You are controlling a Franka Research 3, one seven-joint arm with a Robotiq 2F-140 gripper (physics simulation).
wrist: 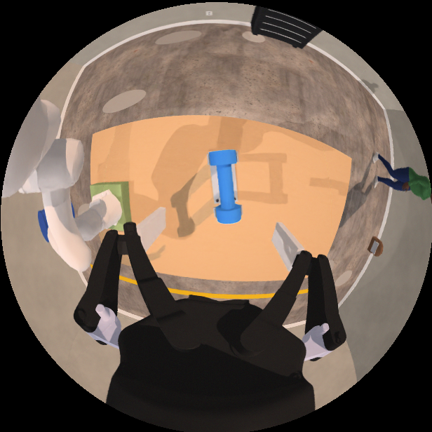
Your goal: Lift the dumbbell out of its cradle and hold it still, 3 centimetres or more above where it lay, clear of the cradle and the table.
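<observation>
A blue dumbbell (226,187) lies near the middle of the wrist view, its bar running up and down the picture between two thick round ends. It rests on a pale grey-white cradle (216,186), which shows mostly along the left side of the bar; the dumbbell hides the rest. My gripper (220,224) is open wide with nothing between its fingers. Its two pale pads stand apart, one to the left and one to the right of the dumbbell's line, with the dumbbell beyond them in the picture. The height of the fingers over the table cannot be told exactly.
The orange table (260,255) carries the cradle. The white robot arm (65,220) stands on a green base block (125,200) at the left. Shadows of the arm and cradle fall on the table. A black slatted object (285,26) and a person in green (419,183) are beyond the table.
</observation>
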